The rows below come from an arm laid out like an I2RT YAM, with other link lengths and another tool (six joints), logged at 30 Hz.
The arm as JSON. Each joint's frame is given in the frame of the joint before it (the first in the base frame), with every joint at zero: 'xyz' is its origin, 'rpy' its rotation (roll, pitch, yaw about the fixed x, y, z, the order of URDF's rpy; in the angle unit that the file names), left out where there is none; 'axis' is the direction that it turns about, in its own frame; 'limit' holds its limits. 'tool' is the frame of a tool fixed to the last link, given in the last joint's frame.
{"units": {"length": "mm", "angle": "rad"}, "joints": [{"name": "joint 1", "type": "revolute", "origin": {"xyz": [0.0, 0.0, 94.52], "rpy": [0.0, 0.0, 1.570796]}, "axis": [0.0, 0.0, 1.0], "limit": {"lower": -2.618, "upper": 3.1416}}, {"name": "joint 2", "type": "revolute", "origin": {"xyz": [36.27, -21.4, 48.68], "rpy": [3.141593, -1.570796, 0.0]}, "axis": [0.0, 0.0, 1.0], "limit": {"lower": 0.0, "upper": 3.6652}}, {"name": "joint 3", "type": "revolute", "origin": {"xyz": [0.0, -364.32, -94.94], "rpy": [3.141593, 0.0, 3.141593]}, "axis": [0.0, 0.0, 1.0], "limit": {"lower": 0.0, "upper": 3.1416}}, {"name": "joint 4", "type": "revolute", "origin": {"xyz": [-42.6, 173.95, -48.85]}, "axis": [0.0, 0.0, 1.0], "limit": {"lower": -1.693, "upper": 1.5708}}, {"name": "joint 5", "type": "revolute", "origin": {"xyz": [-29.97, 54.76, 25.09], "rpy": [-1.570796, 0.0, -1.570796]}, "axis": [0.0, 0.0, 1.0], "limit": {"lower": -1.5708, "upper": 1.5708}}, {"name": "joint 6", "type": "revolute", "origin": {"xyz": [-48.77, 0.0, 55.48], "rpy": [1.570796, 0.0, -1.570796]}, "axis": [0.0, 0.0, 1.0], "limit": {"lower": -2.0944, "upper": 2.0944}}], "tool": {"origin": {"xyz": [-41.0, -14.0, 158.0], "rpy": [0.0, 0.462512, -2.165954]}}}
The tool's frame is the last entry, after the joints.
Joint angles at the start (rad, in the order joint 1, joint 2, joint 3, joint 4, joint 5, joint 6):
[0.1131, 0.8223, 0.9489, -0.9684, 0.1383, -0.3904]
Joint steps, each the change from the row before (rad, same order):
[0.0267, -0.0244, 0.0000, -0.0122, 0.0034, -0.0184]
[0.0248, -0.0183, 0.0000, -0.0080, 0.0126, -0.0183]
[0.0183, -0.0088, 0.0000, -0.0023, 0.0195, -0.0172]
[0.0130, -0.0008, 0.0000, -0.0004, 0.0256, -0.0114]
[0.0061, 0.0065, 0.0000, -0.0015, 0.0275, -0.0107]
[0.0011, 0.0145, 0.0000, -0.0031, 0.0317, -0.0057]
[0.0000, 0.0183, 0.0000, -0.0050, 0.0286, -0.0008]
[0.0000, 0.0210, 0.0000, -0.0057, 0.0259, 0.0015]
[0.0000, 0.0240, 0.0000, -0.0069, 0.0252, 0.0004]
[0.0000, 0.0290, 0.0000, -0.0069, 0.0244, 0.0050]
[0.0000, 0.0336, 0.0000, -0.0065, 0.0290, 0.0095]
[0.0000, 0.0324, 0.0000, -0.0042, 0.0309, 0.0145]
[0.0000, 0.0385, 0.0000, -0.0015, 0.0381, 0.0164]
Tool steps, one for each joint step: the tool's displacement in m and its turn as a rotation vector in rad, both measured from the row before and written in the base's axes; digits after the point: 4 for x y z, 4 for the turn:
[-0.0056, 0.0010, -0.0007, -0.0134, -0.0114, 0.0379]
[-0.0036, -0.0011, -0.0007, -0.0201, -0.0108, 0.0295]
[-0.0010, -0.0028, -0.0004, -0.0248, -0.0081, 0.0173]
[0.0008, -0.0043, -0.0004, -0.0261, -0.0033, 0.0035]
[0.0013, -0.0052, -0.0009, -0.0287, 0.0047, -0.0051]
[0.0019, -0.0064, -0.0014, -0.0304, 0.0131, -0.0162]
[0.0018, -0.0058, -0.0016, -0.0263, 0.0186, -0.0183]
[0.0018, -0.0052, -0.0017, -0.0239, 0.0219, -0.0177]
[0.0016, -0.0051, -0.0020, -0.0254, 0.0262, -0.0159]
[0.0021, -0.0047, -0.0021, -0.0234, 0.0301, -0.0182]
[0.0028, -0.0055, -0.0020, -0.0260, 0.0320, -0.0236]
[0.0033, -0.0058, -0.0013, -0.0250, 0.0264, -0.0276]
[0.0046, -0.0070, -0.0009, -0.0318, 0.0271, -0.0318]

